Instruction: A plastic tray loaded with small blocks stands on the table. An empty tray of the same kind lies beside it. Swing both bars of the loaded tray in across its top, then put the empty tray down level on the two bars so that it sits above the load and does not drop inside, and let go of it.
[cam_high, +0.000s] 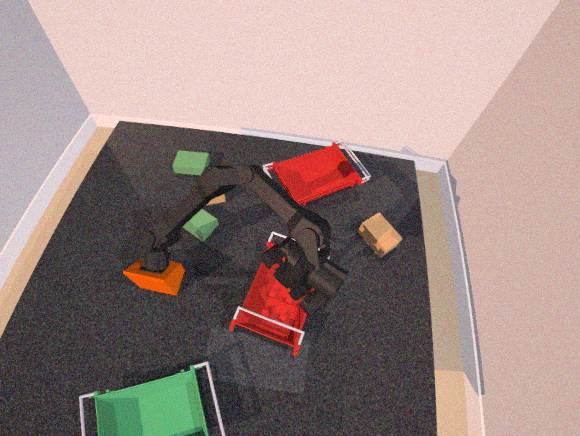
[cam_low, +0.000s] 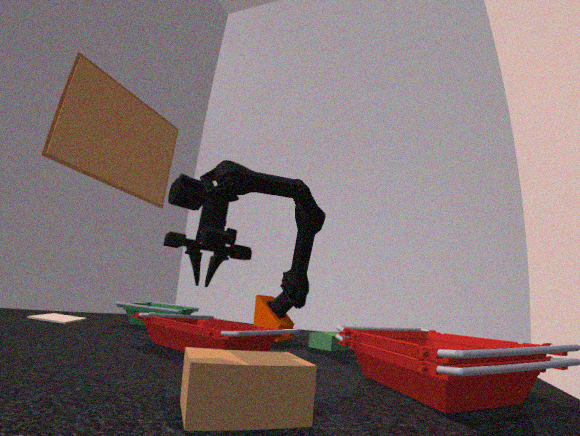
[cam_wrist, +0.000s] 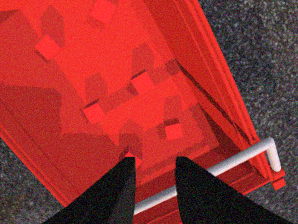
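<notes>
Right now the green tray is 31 cm behind my gripper tip, 35 cm to the right of it and 9 cm below it. The rest, counted from my gripper tip: tan box 29 cm ahead, 25 cm to the left, 10 cm below.
</notes>
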